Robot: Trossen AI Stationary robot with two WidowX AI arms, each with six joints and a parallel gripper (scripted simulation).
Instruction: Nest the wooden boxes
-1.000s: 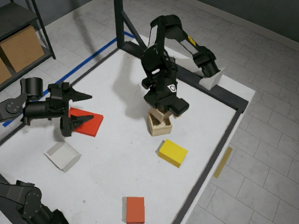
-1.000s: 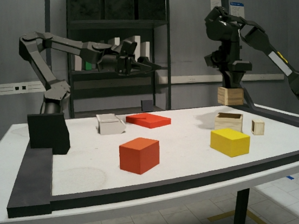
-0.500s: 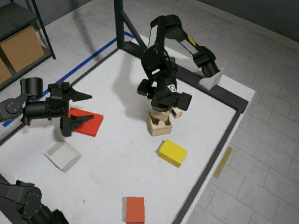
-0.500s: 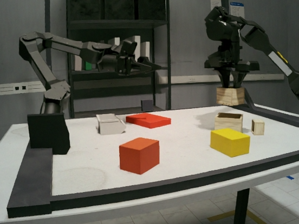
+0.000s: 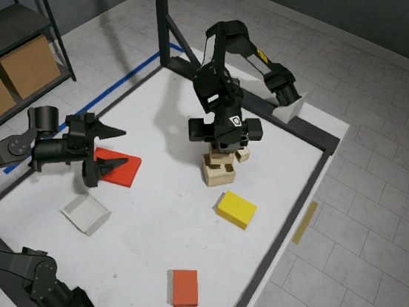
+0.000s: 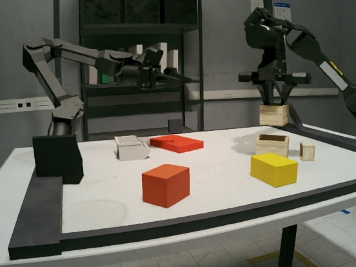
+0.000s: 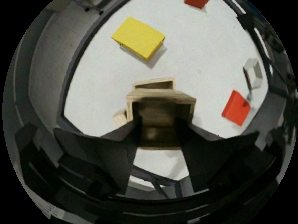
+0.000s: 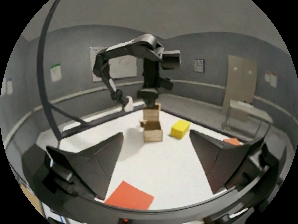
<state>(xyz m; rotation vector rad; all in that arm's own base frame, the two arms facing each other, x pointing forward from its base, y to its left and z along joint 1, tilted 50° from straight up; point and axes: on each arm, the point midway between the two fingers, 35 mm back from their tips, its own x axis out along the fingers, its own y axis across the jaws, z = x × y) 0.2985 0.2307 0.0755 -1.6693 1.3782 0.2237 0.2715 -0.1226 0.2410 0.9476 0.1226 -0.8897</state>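
My left hand is 5 cm above the medium wooden box. The rest, counted from my left hand: biggest wooden box (15 cm below); then small wooden box (1 cm ahead, 11 cm to the left, 15 cm below); then tiny wooden box (13 cm behind, 9 cm to the left, 17 cm below).
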